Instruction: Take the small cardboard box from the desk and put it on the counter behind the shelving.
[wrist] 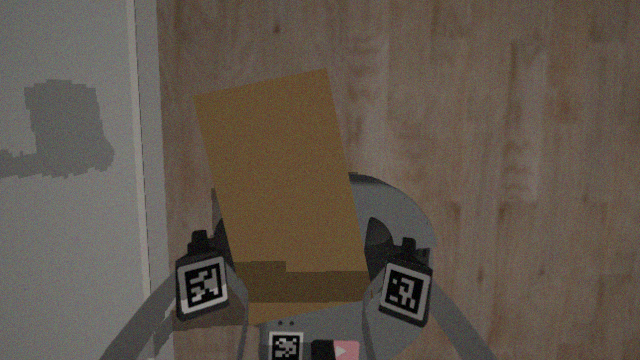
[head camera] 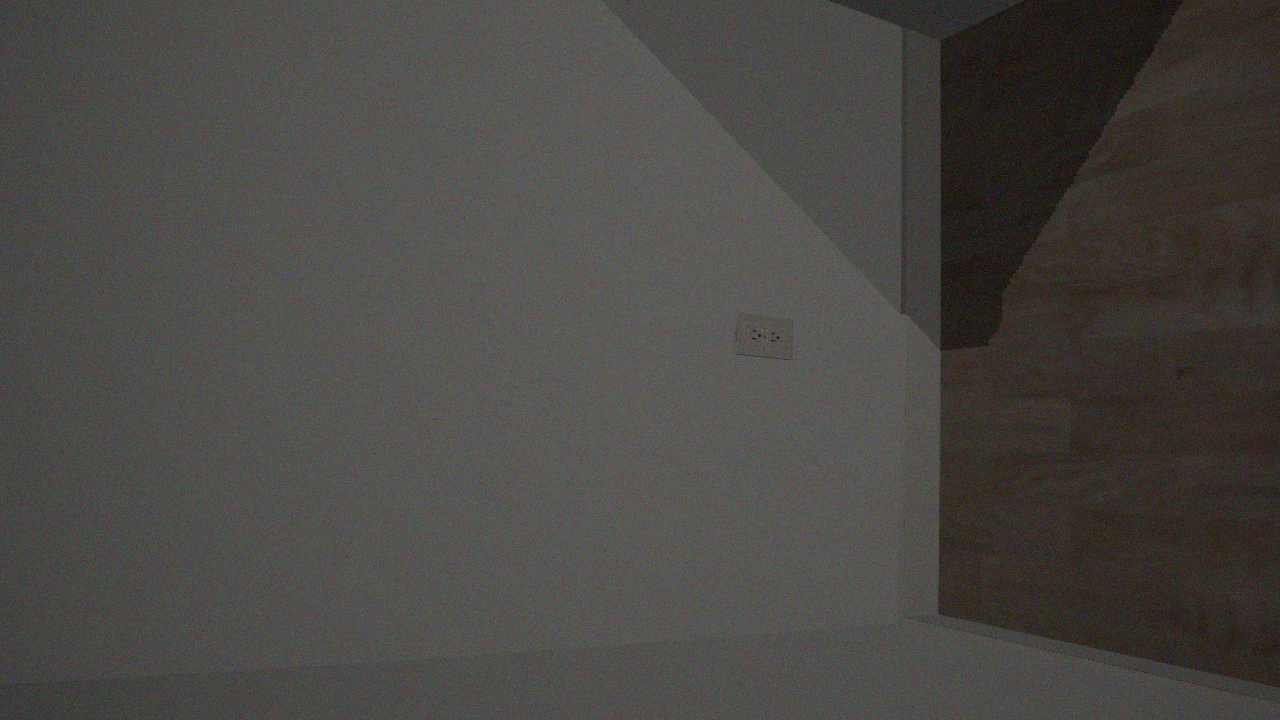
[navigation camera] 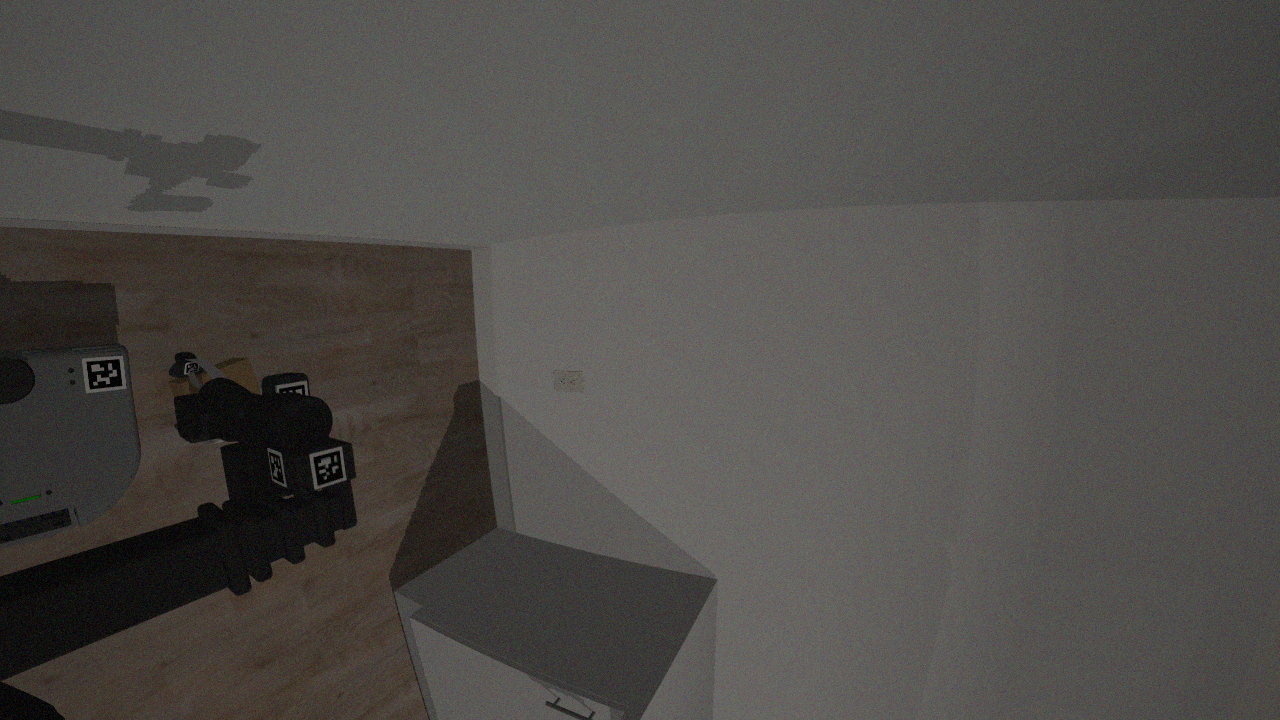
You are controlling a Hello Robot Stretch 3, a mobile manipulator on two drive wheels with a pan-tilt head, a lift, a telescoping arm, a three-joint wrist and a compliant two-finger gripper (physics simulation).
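Frame: origin at the robot's base, x down, y ahead, z right, level; millimetres.
Where they show: robot's base, origin of its link: (navigation camera: pixel 4 377).
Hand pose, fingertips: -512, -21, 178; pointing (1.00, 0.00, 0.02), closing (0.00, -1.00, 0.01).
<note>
Things, the pixels of their top centre, and the offset from my fingertips, as dx, dy, dz.
- small cardboard box, centre of its top: (navigation camera: pixel 223 388) -59, +8, +33
- wall outlet, centre of its top: (head camera: pixel 735 332) (navigation camera: pixel 583 382) +54, -127, +1089
The small cardboard box (wrist: pixel 290 175) (navigation camera: pixel 237 368) is plain tan. In the wrist view it fills the middle, slightly turned, with its lower part between the two fingertips and a dark shadow band across it. My gripper (wrist: pixel 305 240) (navigation camera: pixel 234 379) is shut on the box, one fingertip at each side. In the navigation view the box is high over the wood floor, partly hidden behind the wrist. The desk and shelving do not show in the current views. I cannot tell whether the grey-topped unit (navigation camera: pixel 563 600) in the navigation view is the counter.
That unit has a white front with a dark handle (navigation camera: pixel 570 709) and stands against a white wall (navigation camera: pixel 805 402) (head camera: pixel 402 313). A wall outlet (navigation camera: pixel 568 381) (head camera: pixel 763 336) is beyond it. My base (navigation camera: pixel 62 429) (wrist: pixel 400 210) is below the box. Another wall (wrist: pixel 65 240) runs along the wrist view's left.
</note>
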